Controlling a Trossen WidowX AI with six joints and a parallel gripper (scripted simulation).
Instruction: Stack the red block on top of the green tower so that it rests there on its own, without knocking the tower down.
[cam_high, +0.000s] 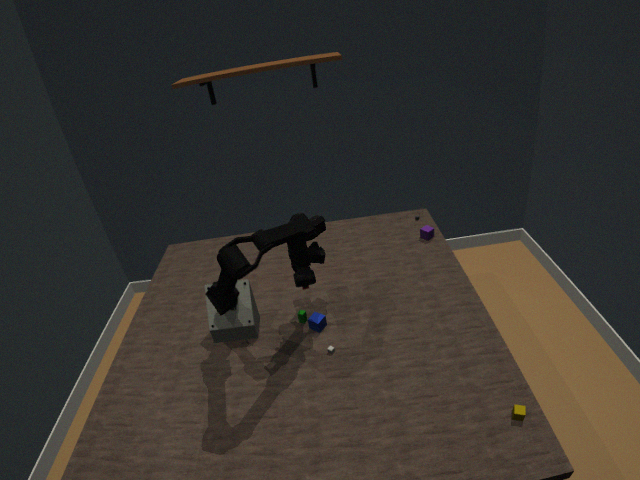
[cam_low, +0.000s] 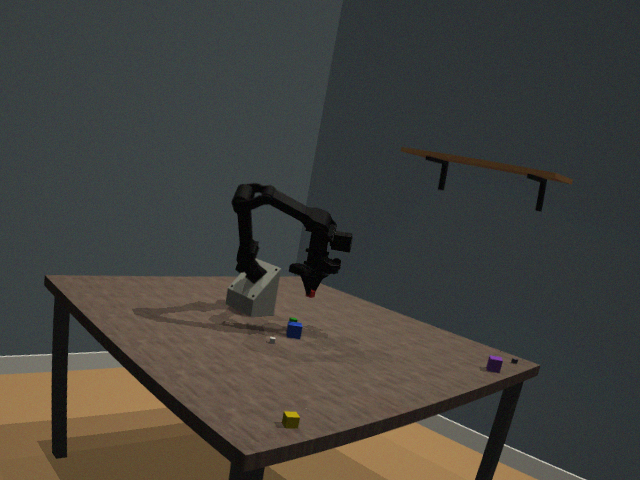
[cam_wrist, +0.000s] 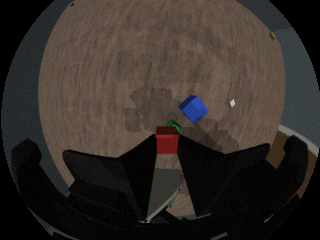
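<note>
The blue cube is 3 cm ahead of my gripper tip, 6 cm to the right of it and 11 cm below it. Also, from my gripper tip: red block right at my gripper tip; then purple cube 47 cm ahead, 43 cm to the left, 11 cm below; then white cube 8 cm ahead, 17 cm to the right, 12 cm below.
</note>
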